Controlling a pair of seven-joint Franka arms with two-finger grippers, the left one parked.
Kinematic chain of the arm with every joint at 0, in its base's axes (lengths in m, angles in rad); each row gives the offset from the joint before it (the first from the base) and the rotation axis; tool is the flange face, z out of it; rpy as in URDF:
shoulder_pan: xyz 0 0 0.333 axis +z
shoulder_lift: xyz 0 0 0 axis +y
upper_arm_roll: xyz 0 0 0.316 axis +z
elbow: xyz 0.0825 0 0 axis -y
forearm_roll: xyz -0.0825 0 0.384 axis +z
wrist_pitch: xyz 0 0 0 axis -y
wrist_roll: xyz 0.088 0 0 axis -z
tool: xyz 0 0 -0.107 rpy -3.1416 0 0
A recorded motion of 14 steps. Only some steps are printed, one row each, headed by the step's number.
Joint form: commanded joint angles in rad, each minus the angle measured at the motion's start. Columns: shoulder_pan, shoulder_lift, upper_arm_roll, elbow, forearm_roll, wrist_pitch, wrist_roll.
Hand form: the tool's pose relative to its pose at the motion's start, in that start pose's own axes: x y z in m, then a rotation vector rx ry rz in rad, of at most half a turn. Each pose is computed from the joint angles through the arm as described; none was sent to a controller.
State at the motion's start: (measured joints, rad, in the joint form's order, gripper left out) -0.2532 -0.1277 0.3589 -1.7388 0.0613 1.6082 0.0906
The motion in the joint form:
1: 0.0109 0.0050 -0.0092 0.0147 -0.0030 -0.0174 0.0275
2: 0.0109 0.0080 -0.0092 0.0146 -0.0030 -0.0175 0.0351
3: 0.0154 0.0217 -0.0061 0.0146 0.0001 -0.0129 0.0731
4: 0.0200 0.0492 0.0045 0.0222 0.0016 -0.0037 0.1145
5: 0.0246 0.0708 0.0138 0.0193 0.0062 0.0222 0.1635
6: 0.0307 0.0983 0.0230 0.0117 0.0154 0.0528 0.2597
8: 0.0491 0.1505 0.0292 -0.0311 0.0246 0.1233 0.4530
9: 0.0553 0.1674 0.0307 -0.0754 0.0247 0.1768 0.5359
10: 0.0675 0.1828 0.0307 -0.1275 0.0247 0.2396 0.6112
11: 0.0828 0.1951 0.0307 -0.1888 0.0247 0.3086 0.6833
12: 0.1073 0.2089 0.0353 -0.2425 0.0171 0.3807 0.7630
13: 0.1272 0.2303 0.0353 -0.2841 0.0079 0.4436 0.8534
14: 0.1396 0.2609 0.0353 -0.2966 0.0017 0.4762 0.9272
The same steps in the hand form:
1: -0.0001 -0.0002 -0.0033 -0.0009 -0.0070 0.0248
2: 0.0007 0.0000 -0.0018 -0.0003 -0.0101 0.0324
3: 0.0044 -0.0033 0.0045 0.0056 -0.0195 0.0631
4: 0.0120 -0.0099 0.0138 0.0134 -0.0308 0.0895
5: 0.0192 -0.0166 0.0238 0.0242 -0.0311 0.1258
6: 0.0274 -0.0242 0.0387 0.0397 -0.0399 0.2092
8: 0.0403 -0.0354 0.0800 0.0537 -0.0738 0.3851
9: 0.0433 -0.0384 0.1055 0.0529 -0.0846 0.4649
10: 0.0439 -0.0439 0.1331 0.0514 -0.0924 0.5333
11: 0.0409 -0.0508 0.1629 0.0478 -0.0997 0.5958
12: 0.0362 -0.0648 0.1894 0.0417 -0.0959 0.6488
13: 0.0331 -0.0738 0.2147 0.0353 -0.0962 0.7196
14: 0.0338 -0.0798 0.2338 0.0301 -0.1081 0.7805

